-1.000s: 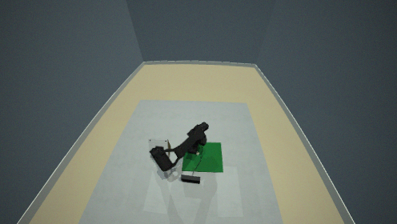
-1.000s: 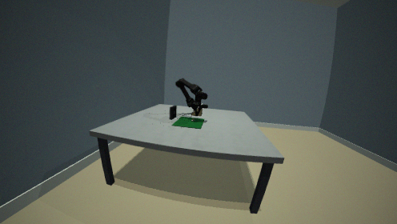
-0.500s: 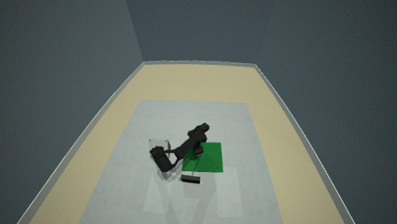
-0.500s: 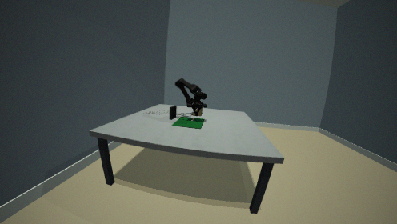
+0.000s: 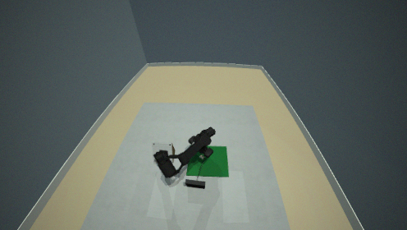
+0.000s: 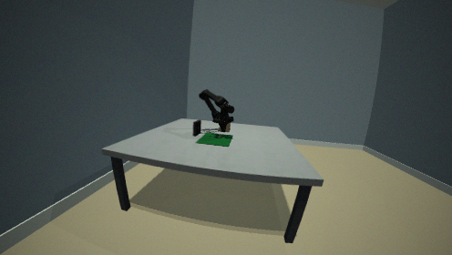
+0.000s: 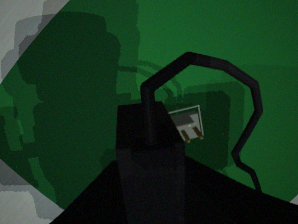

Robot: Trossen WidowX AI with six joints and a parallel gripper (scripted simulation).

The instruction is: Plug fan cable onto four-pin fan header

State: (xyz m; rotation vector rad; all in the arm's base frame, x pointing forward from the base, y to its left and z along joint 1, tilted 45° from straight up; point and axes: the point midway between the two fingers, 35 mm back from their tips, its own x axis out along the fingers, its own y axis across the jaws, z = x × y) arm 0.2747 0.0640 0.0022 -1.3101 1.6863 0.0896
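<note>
Right now my gripper tip is 1 cm short of the pale header, 2 cm to the left of it and 6 cm above it. Also, from my gripper tip: black plug (1 cm to the left, 1 cm above); then black fan (2 cm behind, 22 cm to the right, 1 cm below); then green board (6 cm ahead, 4 cm to the right, 8 cm below).
</note>
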